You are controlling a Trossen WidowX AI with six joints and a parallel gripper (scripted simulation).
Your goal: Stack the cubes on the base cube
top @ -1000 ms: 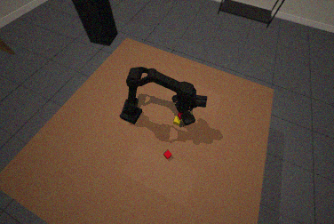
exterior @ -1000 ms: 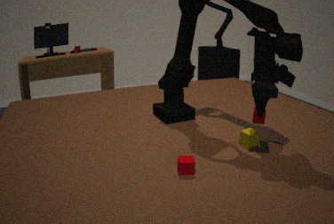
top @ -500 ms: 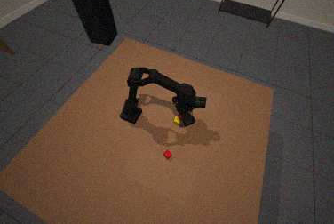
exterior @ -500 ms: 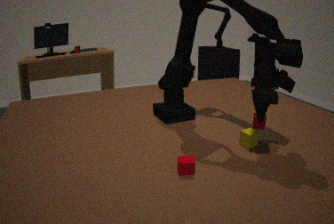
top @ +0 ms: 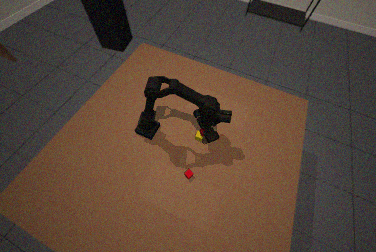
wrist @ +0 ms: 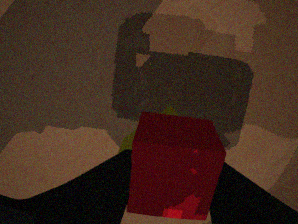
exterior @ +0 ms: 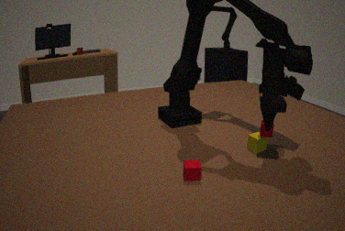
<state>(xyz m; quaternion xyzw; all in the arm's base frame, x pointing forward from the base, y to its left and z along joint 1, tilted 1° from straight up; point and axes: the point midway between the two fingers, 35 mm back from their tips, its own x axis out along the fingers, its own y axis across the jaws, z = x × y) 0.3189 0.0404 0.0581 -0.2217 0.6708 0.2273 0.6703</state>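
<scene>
Now: gripper tip 2 cm past the yellow cube, 1 cm to the left of it and 4 cm above it.
</scene>
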